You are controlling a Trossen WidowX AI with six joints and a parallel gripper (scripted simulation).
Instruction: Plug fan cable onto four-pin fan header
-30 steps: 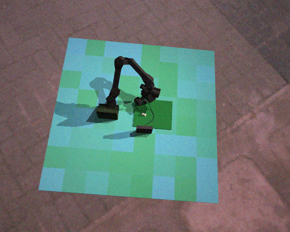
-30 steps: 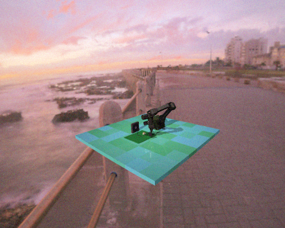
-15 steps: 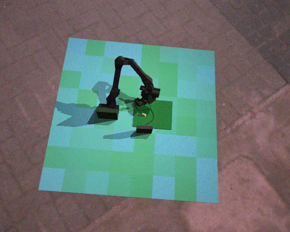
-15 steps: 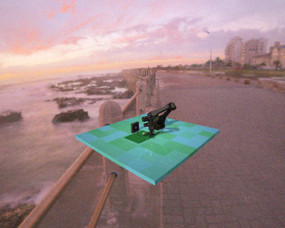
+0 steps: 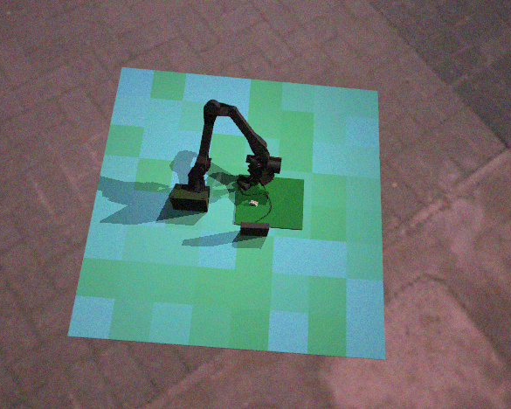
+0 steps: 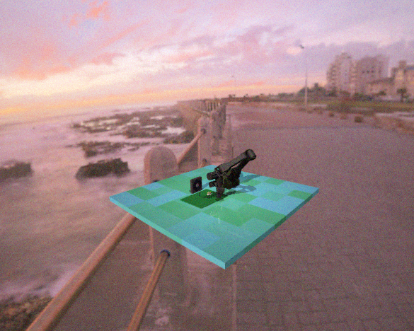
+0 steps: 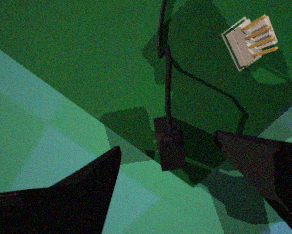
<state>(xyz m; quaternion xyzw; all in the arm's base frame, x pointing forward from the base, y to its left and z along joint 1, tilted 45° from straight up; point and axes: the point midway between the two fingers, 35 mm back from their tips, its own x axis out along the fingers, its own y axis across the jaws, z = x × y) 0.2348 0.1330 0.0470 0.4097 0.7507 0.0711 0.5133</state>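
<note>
Right now my gripper tip is 110 mm to the left of the white four-pin fan header, 20 mm short of it and 20 mm above it. The rest, counted from my gripper tip: dark green board 90 mm ahead, 80 mm to the right, 30 mm below; black plug right at my gripper tip; black fan 240 mm to the right, 50 mm ahead, 40 mm above.
</note>
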